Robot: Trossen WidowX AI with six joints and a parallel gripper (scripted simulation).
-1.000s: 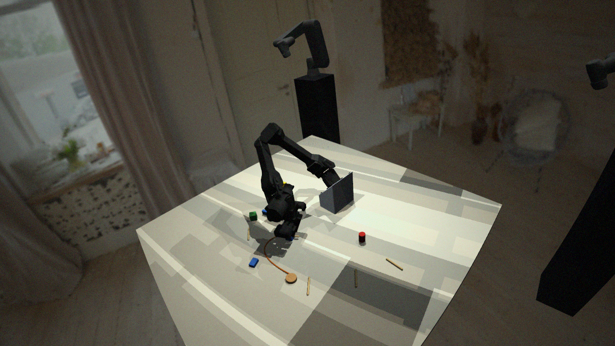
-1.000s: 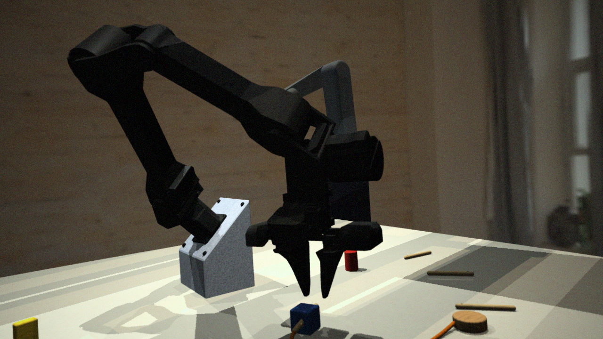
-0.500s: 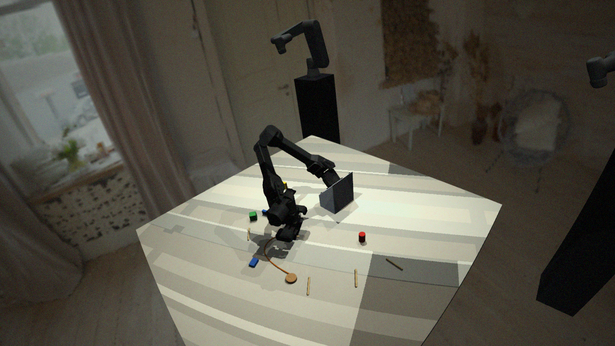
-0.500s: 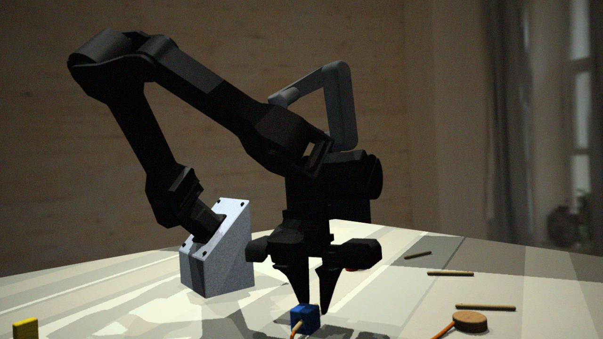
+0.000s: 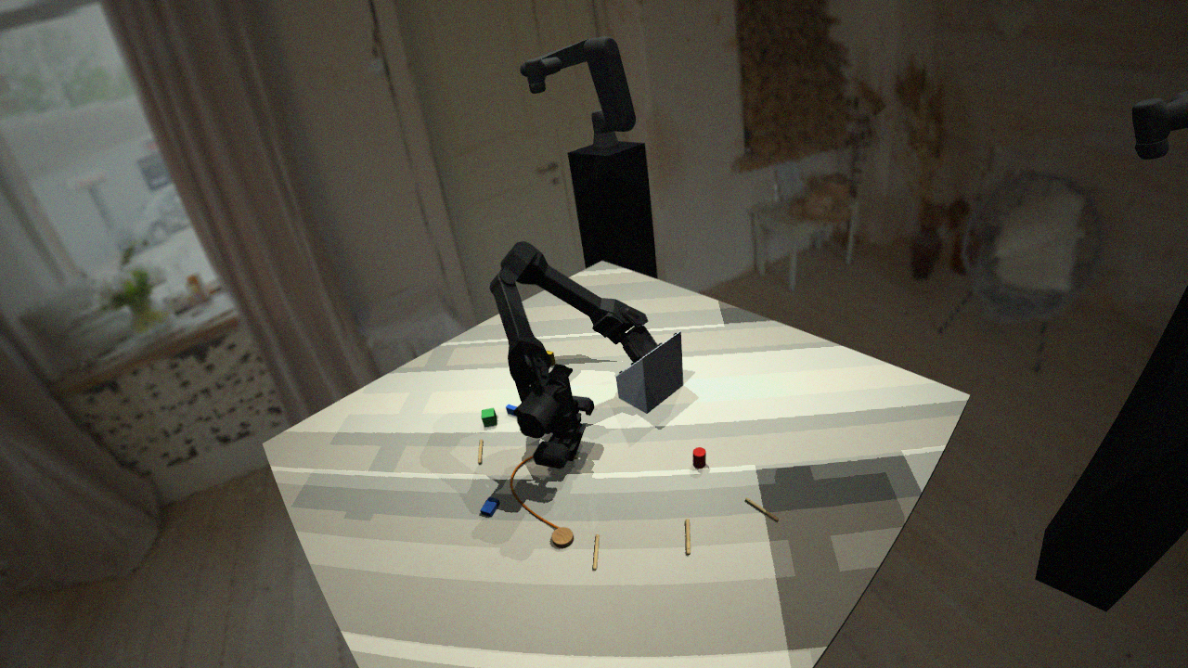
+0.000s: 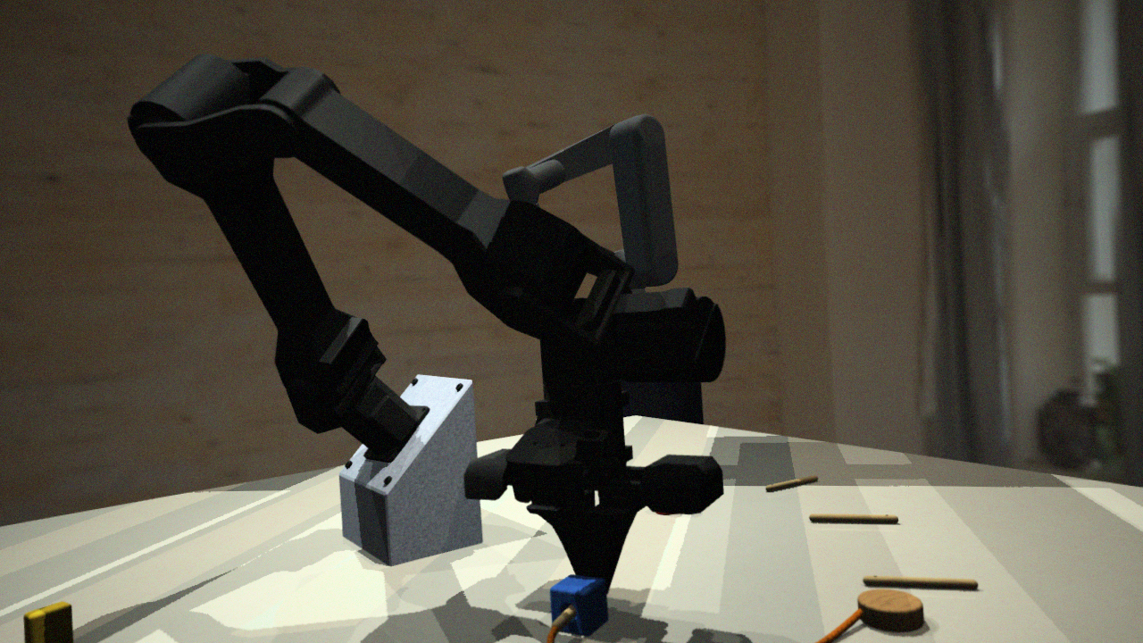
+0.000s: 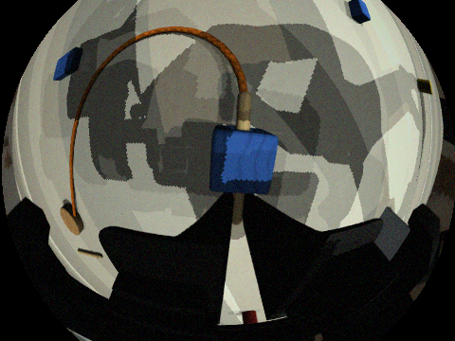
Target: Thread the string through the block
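My gripper tip is now 40 mm to the left of the thin wooden stick and 20 mm short of it. From my gripper tip the other things lie so: green cube 250 mm to the right, 30 mm ahead; then round wooden button 150 mm ahead, 130 mm to the left; then red cylinder 220 mm to the left, 150 mm behind, 10 mm above.
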